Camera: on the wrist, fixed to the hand. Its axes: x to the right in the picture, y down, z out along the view.
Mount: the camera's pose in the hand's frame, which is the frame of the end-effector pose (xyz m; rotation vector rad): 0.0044 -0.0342 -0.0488 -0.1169 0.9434 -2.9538
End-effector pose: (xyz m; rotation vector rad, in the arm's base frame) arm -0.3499 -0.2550 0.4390 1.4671 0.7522 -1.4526
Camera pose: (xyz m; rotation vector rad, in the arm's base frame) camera -0.3594 -0.1982 0.4233 0.2685 -1.6824 0.5789
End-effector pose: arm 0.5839 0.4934 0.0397 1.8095 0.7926 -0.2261
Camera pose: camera 0.5556 0.5451 0.0301 0.8457 -2.5866 0.7922
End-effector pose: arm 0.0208 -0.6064 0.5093 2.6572 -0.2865 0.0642
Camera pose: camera 0.0325 -0.5553 0.5380 0.3025 2.9289 0.2065
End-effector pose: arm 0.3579 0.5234 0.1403 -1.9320 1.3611 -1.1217
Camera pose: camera 0.3342 0.5338 0.1941 0.8827 1.3492 1.0641
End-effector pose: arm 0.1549 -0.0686 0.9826 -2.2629 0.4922 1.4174
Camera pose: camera 0.2109 -0.0656 1.0032 -0.8768 -1.8341 -1.0915
